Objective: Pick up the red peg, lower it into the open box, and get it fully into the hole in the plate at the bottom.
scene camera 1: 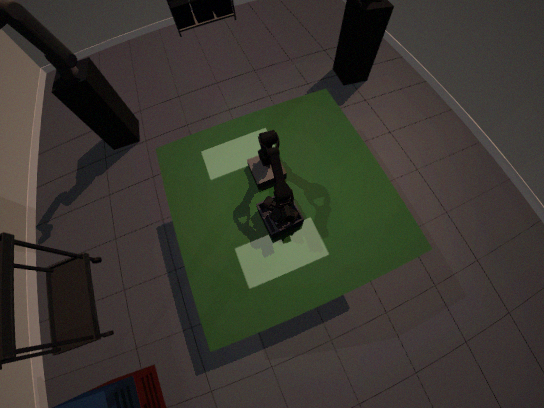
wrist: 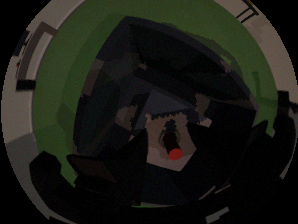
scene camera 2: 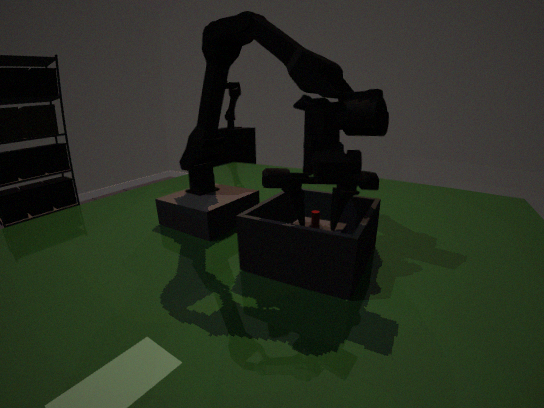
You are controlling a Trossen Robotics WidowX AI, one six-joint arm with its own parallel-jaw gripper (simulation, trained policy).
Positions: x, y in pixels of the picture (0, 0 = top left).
Labels:
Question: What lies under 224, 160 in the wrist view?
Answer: The gripper.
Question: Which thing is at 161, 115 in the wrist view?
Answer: A pale plate.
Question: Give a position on a dark box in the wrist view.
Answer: At 140, 55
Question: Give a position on a dark box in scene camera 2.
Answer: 269, 245

